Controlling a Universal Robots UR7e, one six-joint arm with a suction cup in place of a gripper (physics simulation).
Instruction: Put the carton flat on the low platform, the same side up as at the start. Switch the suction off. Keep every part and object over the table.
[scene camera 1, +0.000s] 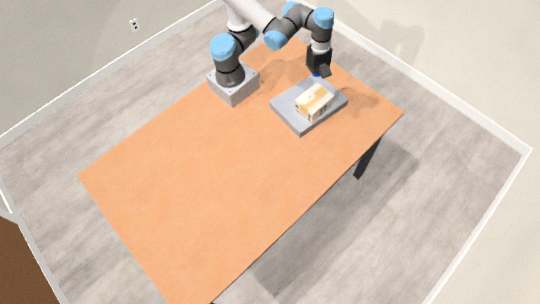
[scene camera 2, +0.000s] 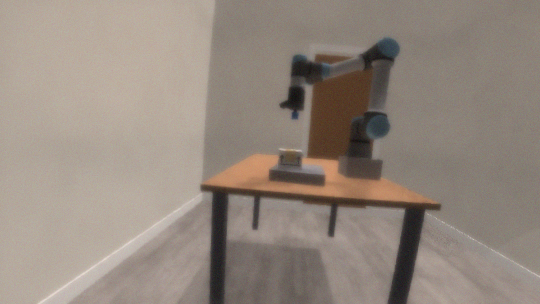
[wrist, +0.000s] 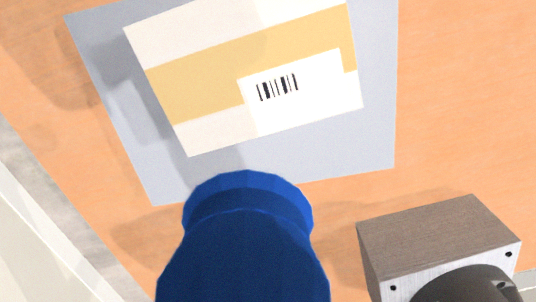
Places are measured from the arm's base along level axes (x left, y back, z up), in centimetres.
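Pixels of known places: hand, its tool point: (scene camera 1: 316, 74) (scene camera 2: 294, 118) (wrist: 247, 225); arm's base, origin of its link: (scene camera 1: 230, 76) (scene camera 2: 358, 157) (wrist: 456, 298).
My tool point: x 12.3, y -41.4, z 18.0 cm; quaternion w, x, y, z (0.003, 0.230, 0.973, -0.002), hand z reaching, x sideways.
Ahead of a thing's pixels: the offset from my tool point to its top centre. Level surfaces: height alone.
A white carton @(dz -15.7, dx +0.2, dy -0.8 cm) (scene camera 1: 314, 102) (scene camera 2: 290, 157) (wrist: 250, 75) with a tan tape band and a barcode label on its top lies flat on the low grey platform @(dz -23.8, dx +2.8, dy +3.7 cm) (scene camera 1: 285, 106) (scene camera 2: 297, 175) (wrist: 370, 145). The carton's base is within the platform's edges, turned a little relative to them in the wrist view. My gripper, a blue suction cup (scene camera 1: 316, 75) (scene camera 2: 295, 115) (wrist: 247, 192), is off and holds nothing. It hangs well above the carton, with a wide gap between them in scene camera 2.
The wooden table @(dz -28.6 cm) (scene camera 1: 200, 190) (scene camera 2: 360, 191) (wrist: 460, 100) carries the platform near one end. The robot's base block (scene camera 1: 233, 90) (scene camera 2: 360, 167) (wrist: 435, 235) stands on the table beside the platform. A brown door (scene camera 2: 335, 105) is in the wall behind.
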